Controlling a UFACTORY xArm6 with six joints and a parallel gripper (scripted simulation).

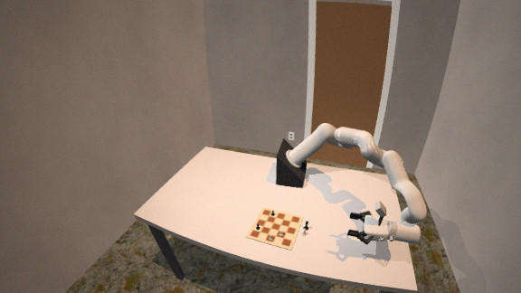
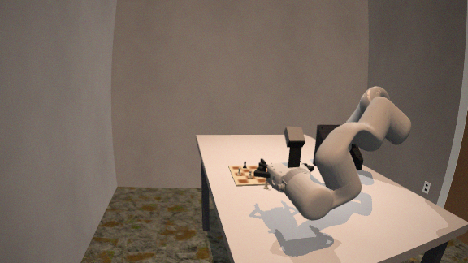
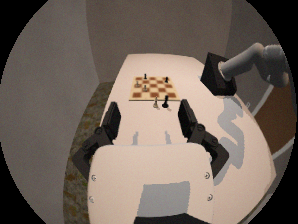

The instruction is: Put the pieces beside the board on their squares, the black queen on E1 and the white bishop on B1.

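Right now my hand is 9 cm past the black queen, 18 cm to the left of it and 14 cm above it. The rest, counted from my hand: chessboard (7 cm behind, 32 cm to the right, 16 cm below); white bishop (6 cm behind, 18 cm to the right, 15 cm below).
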